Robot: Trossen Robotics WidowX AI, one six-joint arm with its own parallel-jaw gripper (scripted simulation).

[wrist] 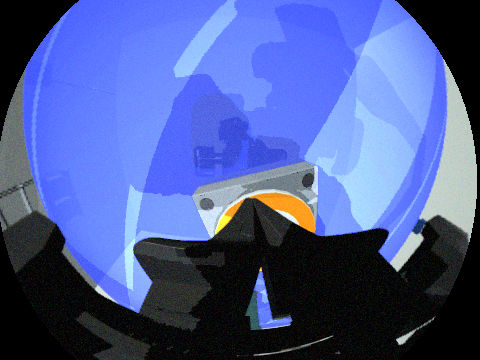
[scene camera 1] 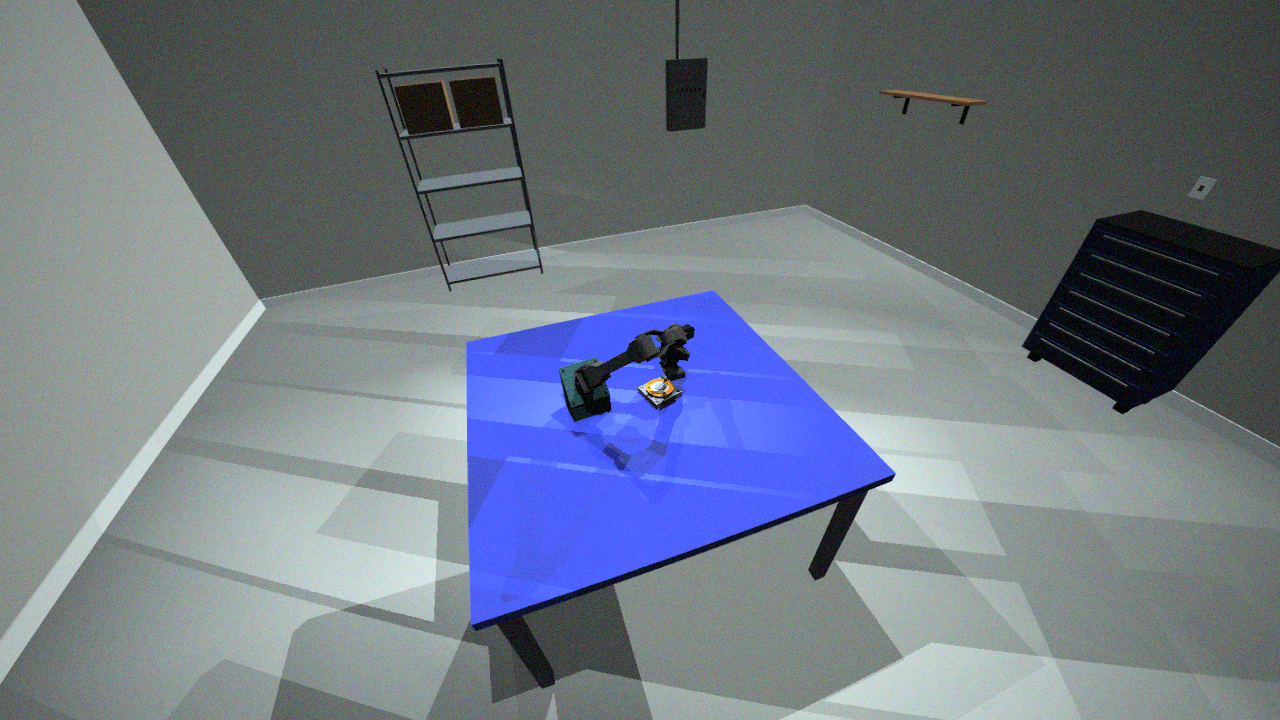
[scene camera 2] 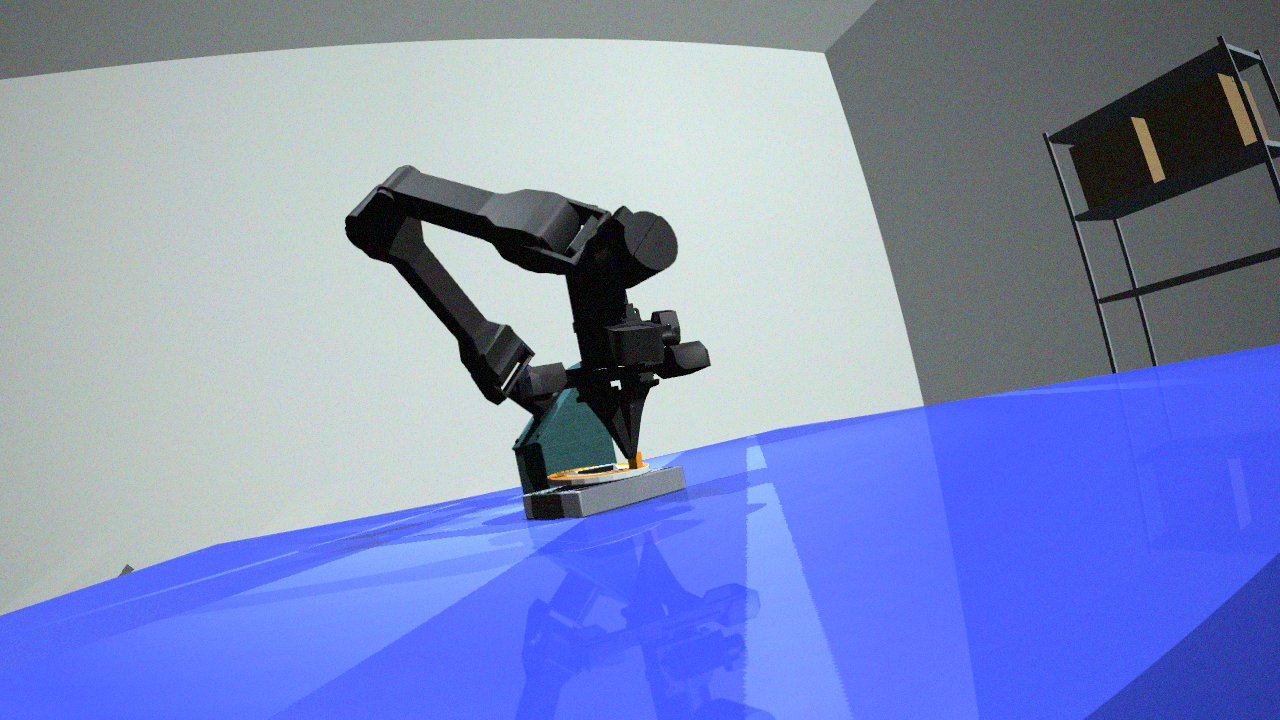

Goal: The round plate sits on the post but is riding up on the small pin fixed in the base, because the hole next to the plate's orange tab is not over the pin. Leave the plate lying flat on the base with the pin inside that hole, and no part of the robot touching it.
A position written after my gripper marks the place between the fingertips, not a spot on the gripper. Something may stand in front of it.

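I can see my gripper point(scene camera 2: 631, 458) along with a round plate point(scene camera 2: 634, 467). Then the wrist view has a grey square base point(wrist: 302, 179), and it shows the plate point(wrist: 291, 206) and my gripper point(wrist: 250, 203) too. My gripper point(scene camera 1: 669, 379) is also there for scene camera 1.
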